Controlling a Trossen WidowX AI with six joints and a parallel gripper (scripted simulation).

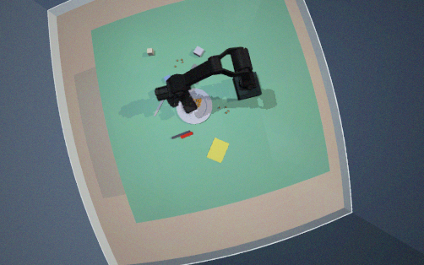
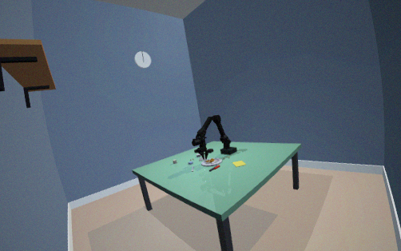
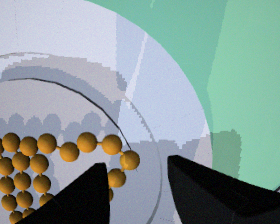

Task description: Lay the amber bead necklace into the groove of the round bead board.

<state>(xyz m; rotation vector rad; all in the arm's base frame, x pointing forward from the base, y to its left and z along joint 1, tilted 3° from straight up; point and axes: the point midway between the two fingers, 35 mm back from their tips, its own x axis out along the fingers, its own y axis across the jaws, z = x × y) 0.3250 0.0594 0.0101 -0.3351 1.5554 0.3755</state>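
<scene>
The round grey bead board lies 40 mm behind my gripper tip, 40 mm to the left of it and 30 mm below it. Also, from my gripper tip: grey rod (160 mm ahead, 30 mm to the left, 40 mm below); blue block (100 mm ahead, 120 mm to the right, 30 mm below); grey plate (60 mm behind, 140 mm to the right, 40 mm below).
</scene>
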